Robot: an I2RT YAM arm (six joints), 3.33 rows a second.
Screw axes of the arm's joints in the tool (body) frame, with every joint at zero. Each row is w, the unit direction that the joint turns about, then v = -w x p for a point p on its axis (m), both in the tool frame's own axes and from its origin. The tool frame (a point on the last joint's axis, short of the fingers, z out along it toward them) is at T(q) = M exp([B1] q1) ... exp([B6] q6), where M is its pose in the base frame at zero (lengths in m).
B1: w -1 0 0 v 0.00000 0.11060 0.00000
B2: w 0 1 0 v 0.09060 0.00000 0.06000
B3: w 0 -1 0 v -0.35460 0.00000 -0.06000
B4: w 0 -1 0 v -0.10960 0.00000 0.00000
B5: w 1 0 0 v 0.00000 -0.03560 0.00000
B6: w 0 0 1 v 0.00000 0.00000 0.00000
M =
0 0 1 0.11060
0 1 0 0.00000
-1 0 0 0.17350
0 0 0 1
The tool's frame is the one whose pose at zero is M.
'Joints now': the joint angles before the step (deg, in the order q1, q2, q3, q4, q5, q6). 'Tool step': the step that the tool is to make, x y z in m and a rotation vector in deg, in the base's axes. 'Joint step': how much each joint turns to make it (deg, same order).
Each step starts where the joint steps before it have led.
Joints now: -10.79, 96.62, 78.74, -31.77, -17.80, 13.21
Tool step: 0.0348, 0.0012, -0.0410, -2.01, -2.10, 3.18
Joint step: 1.07, 8.23, -0.02, 9.82, -0.18, -2.78
